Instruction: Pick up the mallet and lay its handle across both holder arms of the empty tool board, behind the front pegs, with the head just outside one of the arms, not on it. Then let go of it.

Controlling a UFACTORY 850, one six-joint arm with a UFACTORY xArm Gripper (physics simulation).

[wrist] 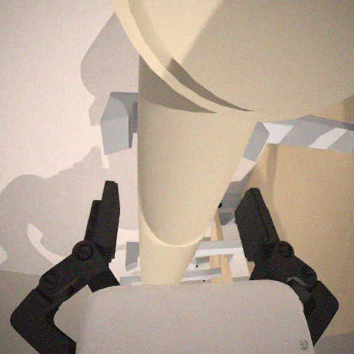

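Note:
The mallet is pale cream. Its large round head (260, 55) fills the upper right of the wrist view, and its thick handle (185, 150) runs down from it, the far end partly hidden by the gripper body. The handle crosses over the near grey holder arm (305, 131) and the far grey holder arm (220, 248), between their front pegs at left and the wooden tool board (310, 200) at right. The head is on the camera side of the near arm. Contact with the arms cannot be told. My gripper (182, 197) is open, its fingers apart to either side of the handle in the view.
Another grey holder arm (197, 275) shows beyond the far arm, near the gripper body. A narrow strip of wood (221, 260) stands behind it. The pale surface (45, 115) at left carries shadows of the mallet and gripper.

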